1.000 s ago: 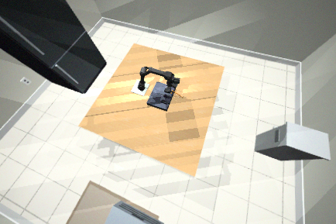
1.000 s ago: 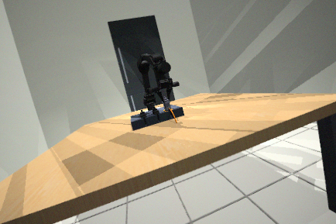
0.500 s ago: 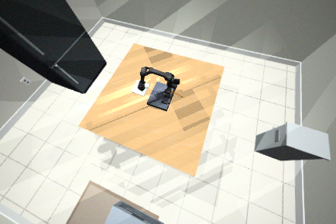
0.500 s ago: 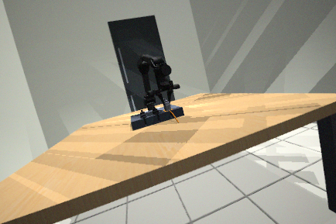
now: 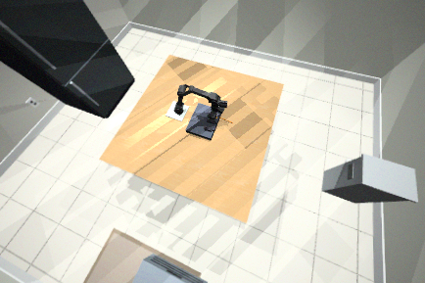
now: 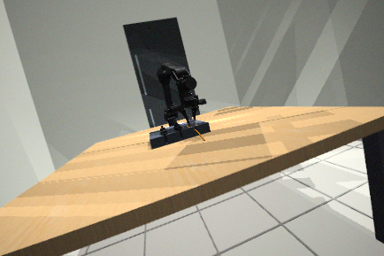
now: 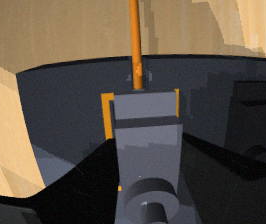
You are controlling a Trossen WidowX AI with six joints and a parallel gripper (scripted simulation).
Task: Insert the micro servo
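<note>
My gripper tip is 11 cm past the dark robot deck, 10 cm to the left of it and 4 cm above it.
</note>
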